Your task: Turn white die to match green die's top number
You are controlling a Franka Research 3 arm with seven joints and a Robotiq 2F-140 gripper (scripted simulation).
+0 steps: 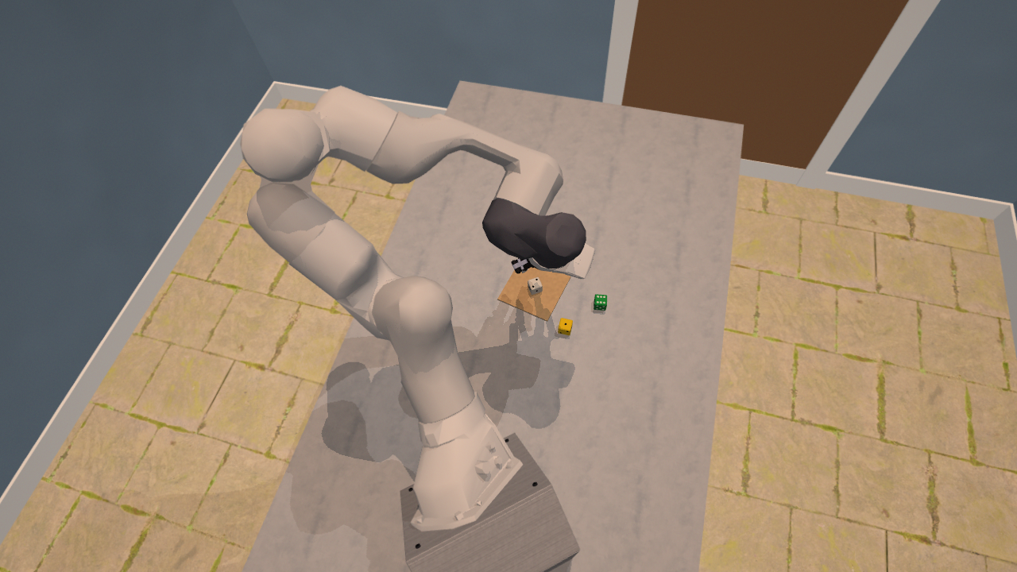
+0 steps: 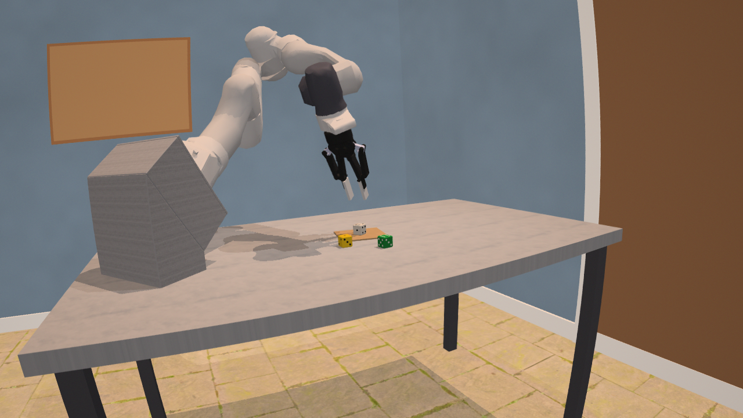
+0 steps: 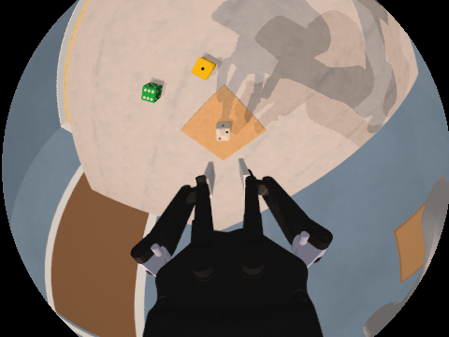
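Right now the white die is 12 cm below my hand and 1 cm ahead of it. The rest, counted from my hand: mat (14 cm below, 1 cm ahead); yellow die (13 cm below, 12 cm to the right, 6 cm behind); green die (17 cm to the right, 13 cm below, 3 cm ahead).
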